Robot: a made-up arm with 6 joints.
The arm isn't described. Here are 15 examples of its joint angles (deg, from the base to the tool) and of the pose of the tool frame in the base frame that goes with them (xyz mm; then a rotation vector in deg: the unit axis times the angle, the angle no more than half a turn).
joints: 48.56 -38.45 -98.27 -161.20 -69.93 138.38
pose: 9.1 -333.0 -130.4 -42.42 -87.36 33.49
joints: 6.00 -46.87 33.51 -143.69 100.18 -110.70
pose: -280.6 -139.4 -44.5 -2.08 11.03 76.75
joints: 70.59 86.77 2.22 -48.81 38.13 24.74
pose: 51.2 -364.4 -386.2 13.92 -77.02 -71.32
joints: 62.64 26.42 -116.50 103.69 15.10 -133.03
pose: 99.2 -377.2 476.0 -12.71 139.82 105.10
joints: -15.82 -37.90 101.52 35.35 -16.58 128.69
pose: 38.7 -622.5 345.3 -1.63 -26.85 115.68
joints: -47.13 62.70 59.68 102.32 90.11 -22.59
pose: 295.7 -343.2 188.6 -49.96 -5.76 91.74
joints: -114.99 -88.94 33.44 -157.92 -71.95 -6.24
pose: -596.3 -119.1 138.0 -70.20 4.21 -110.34
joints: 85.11 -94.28 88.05 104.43 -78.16 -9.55
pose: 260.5 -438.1 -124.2 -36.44 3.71 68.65
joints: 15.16 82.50 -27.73 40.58 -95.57 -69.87
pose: -176.2 -375.2 3.8 -57.50 32.68 -122.29
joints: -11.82 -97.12 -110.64 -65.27 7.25 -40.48
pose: -165.4 104.8 534.7 82.17 99.52 -57.57
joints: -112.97 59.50 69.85 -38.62 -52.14 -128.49
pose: -462.3 -558.4 160.1 -56.68 33.83 111.91
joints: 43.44 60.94 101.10 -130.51 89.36 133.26
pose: -286.8 -269.1 -18.5 156.01 -56.55 -5.92
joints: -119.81 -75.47 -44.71 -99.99 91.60 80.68
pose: -414.3 -217.2 -191.4 -133.34 -81.29 -72.96
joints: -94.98 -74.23 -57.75 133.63 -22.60 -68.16
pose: -496.3 -480.4 380.9 -121.01 7.17 -57.11
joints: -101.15 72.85 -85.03 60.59 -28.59 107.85
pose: -222.1 112.8 373.8 -63.65 71.96 -58.88
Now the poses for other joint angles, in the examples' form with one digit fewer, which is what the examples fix.
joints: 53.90 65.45 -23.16 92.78 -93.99 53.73
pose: -203 -266 109 55.0 37.1 -48.1
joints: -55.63 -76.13 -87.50 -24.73 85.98 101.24
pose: -461 -152 603 -139.0 -0.1 102.5
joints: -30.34 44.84 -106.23 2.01 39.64 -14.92
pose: -148 -154 795 -159.4 -31.8 -1.6
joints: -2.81 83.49 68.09 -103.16 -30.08 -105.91
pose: 157 -665 378 -43.3 -85.1 -110.6
